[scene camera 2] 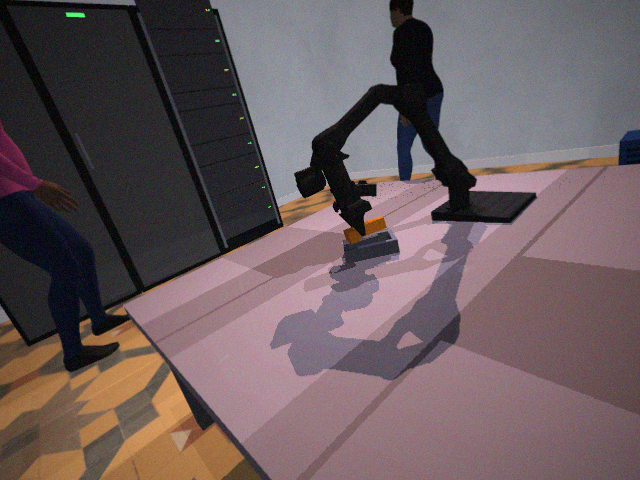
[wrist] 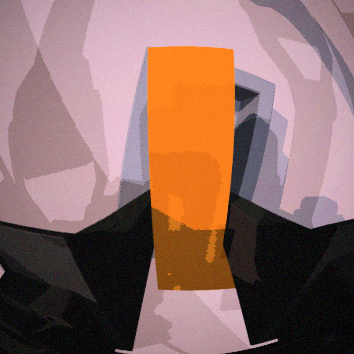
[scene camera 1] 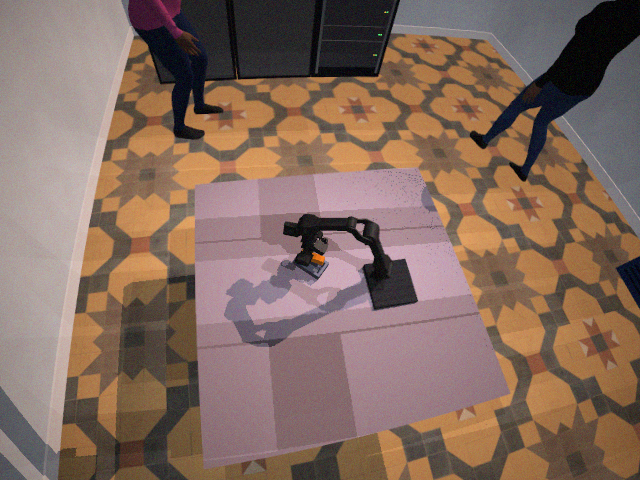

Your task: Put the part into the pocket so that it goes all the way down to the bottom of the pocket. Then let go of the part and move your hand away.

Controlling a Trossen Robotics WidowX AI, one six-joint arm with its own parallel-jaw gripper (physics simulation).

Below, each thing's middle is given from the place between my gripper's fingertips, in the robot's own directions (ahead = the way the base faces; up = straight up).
Now: the grey pocket block [wrist: 253, 96] 30 mm below my hand and 10 mm to the left of it. The rest, counted from my hand: orange part [wrist: 190, 89] 10 mm above.
